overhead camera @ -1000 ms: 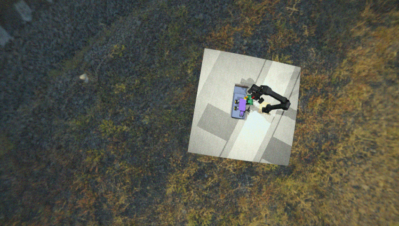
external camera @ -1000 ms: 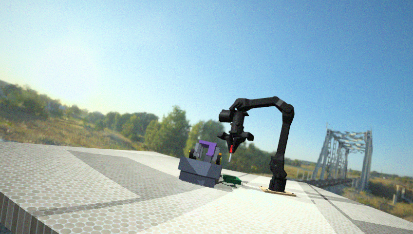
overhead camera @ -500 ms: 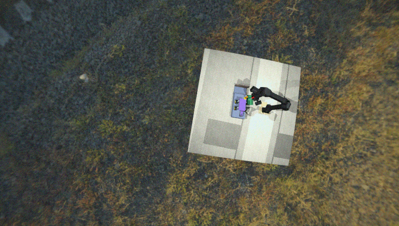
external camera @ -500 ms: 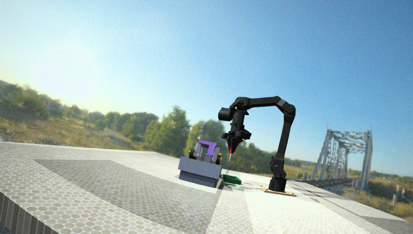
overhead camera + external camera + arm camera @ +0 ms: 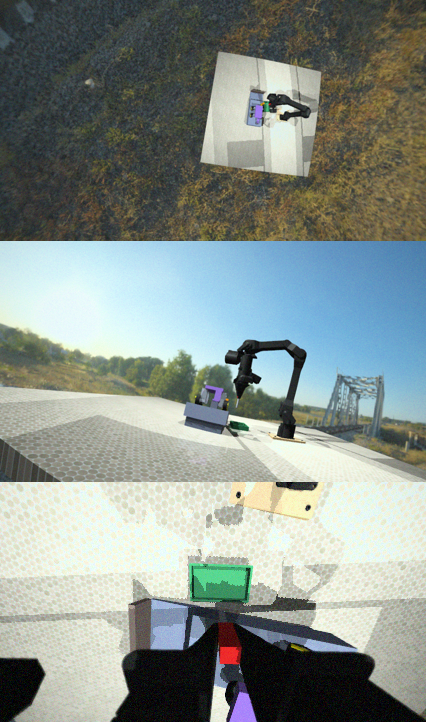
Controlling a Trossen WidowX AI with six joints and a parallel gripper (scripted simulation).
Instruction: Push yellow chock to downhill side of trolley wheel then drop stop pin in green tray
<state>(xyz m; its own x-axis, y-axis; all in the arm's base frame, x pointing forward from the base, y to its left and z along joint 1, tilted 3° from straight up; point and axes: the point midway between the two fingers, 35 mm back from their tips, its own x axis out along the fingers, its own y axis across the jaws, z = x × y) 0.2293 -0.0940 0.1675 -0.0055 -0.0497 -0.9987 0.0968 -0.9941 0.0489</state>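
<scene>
Right now the tray is 3 cm behind my gripper tip and 14 cm below it. Also, from my gripper tip: yellow chock 5 cm ahead, 1 cm to the left, 5 cm below; then purple trolley 11 cm ahead, 9 cm to the left, 3 cm below; then red-headed stop pin right at my gripper tip.
</scene>
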